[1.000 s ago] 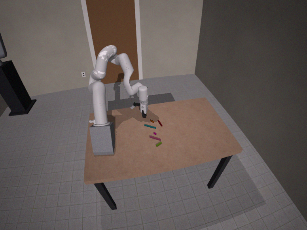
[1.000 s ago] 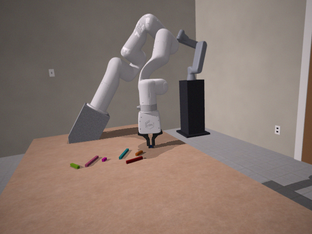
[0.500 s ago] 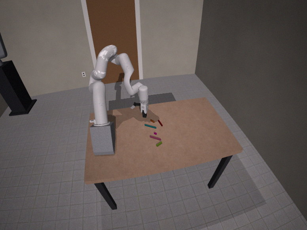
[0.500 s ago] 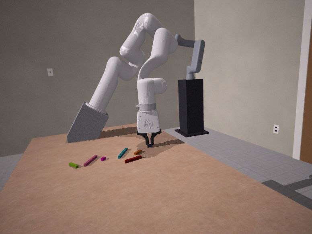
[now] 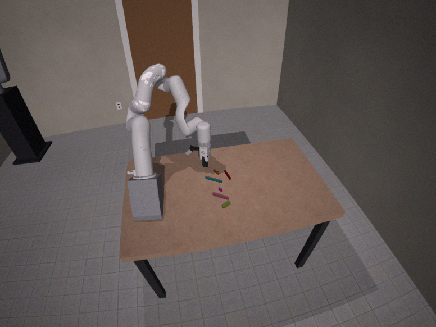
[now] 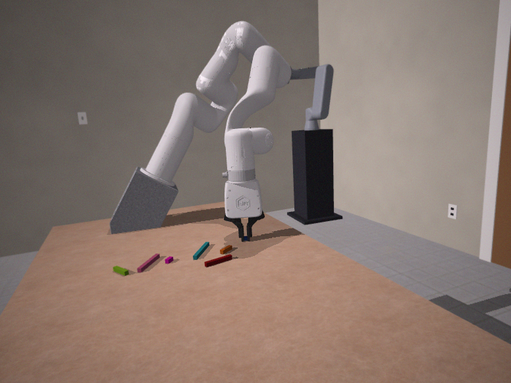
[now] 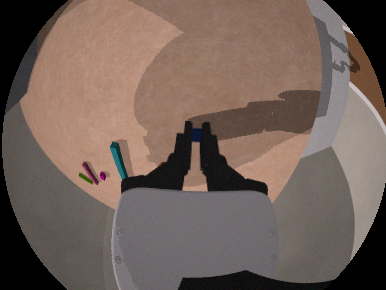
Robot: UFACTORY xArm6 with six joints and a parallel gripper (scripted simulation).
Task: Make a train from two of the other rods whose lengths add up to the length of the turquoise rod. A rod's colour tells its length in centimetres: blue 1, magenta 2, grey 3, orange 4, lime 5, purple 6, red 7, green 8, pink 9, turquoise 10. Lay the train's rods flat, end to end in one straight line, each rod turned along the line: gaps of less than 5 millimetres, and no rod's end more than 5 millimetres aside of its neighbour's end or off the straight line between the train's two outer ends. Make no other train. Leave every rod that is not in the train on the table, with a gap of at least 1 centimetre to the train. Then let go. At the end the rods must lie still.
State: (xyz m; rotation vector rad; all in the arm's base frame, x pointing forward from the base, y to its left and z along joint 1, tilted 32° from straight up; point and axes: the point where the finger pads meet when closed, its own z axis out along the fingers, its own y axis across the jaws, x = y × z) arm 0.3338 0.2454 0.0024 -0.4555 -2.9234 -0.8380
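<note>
The blue rod is 2 cm below my hand. Also, from my hand: red rod (12 cm ahead, 11 cm to the right, 2 cm below); then orange rod (6 cm ahead, 7 cm to the right, 2 cm below); then turquoise rod (3 cm ahead, 13 cm to the right, 2 cm below).
</note>
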